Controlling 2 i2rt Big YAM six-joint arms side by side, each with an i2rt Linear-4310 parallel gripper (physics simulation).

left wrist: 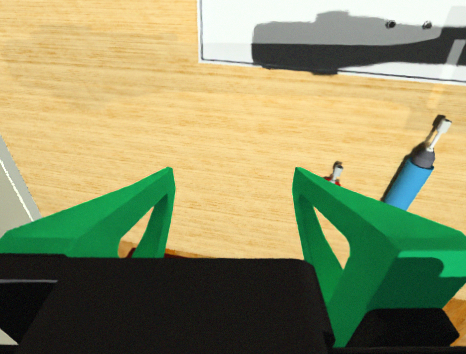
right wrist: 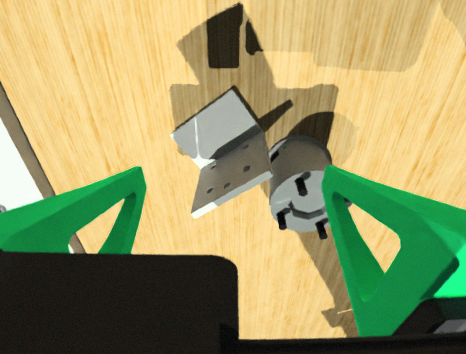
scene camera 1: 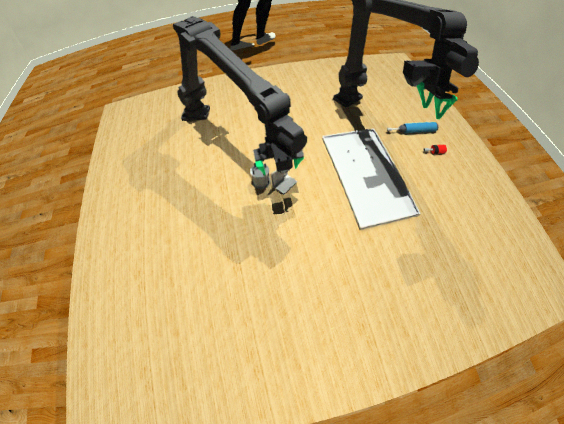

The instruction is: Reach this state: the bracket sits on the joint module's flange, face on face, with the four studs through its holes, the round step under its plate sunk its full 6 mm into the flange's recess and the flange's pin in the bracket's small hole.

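Places are measured from the left arm's base along level axes (x back, y right, z up), in metres.
Pixels of known places: left gripper, between the fingertips: (left wrist: 233, 177) (scene camera 1: 431, 113); right gripper, between the fingertips: (right wrist: 233, 176); left arm's base, origin of its link: (scene camera 1: 348, 98); right arm's base, origin of its link: (scene camera 1: 196, 114).
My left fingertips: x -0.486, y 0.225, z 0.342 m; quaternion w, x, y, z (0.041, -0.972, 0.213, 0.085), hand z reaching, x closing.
Observation:
For each thing: its top centre in the pictures, then the offset to it from my left fingertips. "spot": a spot on its surface instead.
- grey L-shaped bracket, centre of its top: (right wrist: 212, 178) (scene camera 1: 283, 170) dx +0.287, dy +0.310, dz -0.272 m
- grey round joint module, centre of its top: (right wrist: 314, 216) (scene camera 1: 259, 167) dx +0.348, dy +0.362, dz -0.268 m
- white tray, centre of its top: (scene camera 1: 369, 171) dx +0.129, dy +0.054, dz -0.326 m
- blue screwdriver-like tool, a spot on its surface: (left wrist: 409, 182) spot: dx +0.158, dy -0.264, dz -0.304 m
- short red tool, centre of its top: (left wrist: 331, 192) (scene camera 1: 435, 146) dx +0.030, dy -0.250, dz -0.308 m
The grey L-shaped bracket (scene camera 1: 285, 185) (right wrist: 220, 125) is beside the joint module, off its flange; its holed plate is tilted up toward the camera in the right wrist view. The grey round joint module (scene camera 1: 259, 178) (right wrist: 299, 162) stands upright on the table, its flange with black studs facing up, partly hidden by a finger in the right wrist view. My right gripper (scene camera 1: 280, 170) (right wrist: 233, 176) is open above them, with the bracket showing between its fingers and one finger over the flange's edge. My left gripper (scene camera 1: 432, 112) (left wrist: 233, 177) is partly open and empty, high at the right of the picture.
A white tray (scene camera 1: 377, 215) (left wrist: 225, 30) (right wrist: 10, 170) holds several small screws (scene camera 1: 354, 160) (left wrist: 390, 24). A blue screwdriver-like tool (scene camera 1: 421, 128) (left wrist: 409, 182) and a short red tool (scene camera 1: 439, 149) (left wrist: 334, 179) lie near my left gripper, right of the tray in the scene view.

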